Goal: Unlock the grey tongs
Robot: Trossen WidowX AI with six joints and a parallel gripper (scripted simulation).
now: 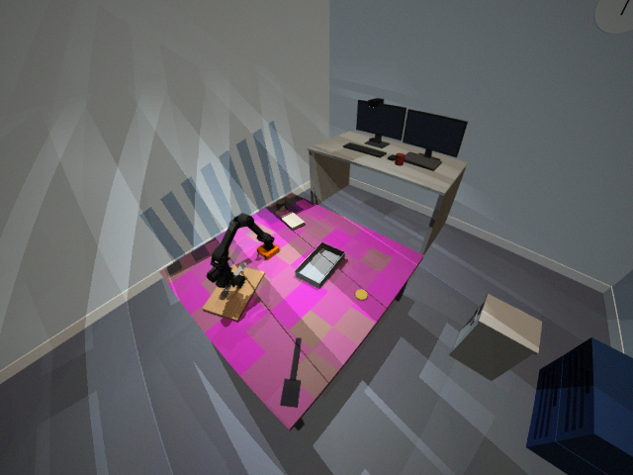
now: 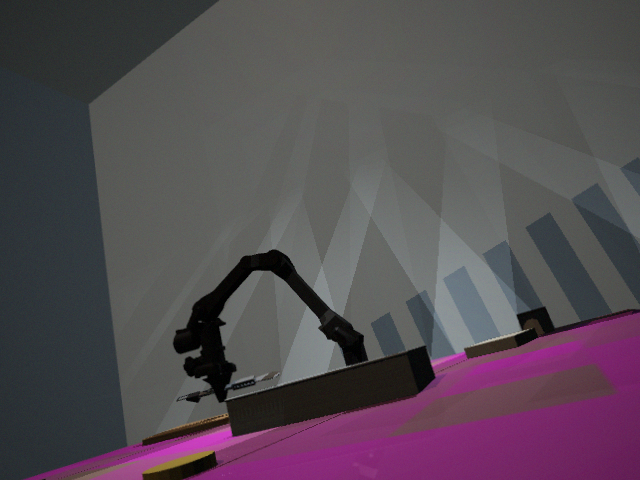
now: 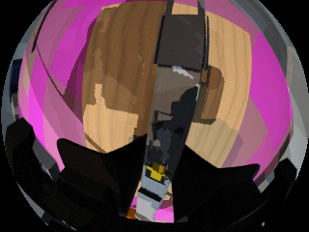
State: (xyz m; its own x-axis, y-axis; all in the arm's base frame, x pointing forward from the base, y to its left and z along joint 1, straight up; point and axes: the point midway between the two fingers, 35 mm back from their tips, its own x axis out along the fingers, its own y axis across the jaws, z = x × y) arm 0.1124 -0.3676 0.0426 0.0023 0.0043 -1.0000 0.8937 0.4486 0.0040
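My gripper tip is 40 mm above the wooden board. From my gripper tip the other things lie so: yellow disc 570 mm ahead, 490 mm to the left, 40 mm below; then white pad 240 mm behind, 700 mm to the left, 40 mm below; then black spatula-like tool 610 mm ahead, 80 mm to the right, 50 mm below.
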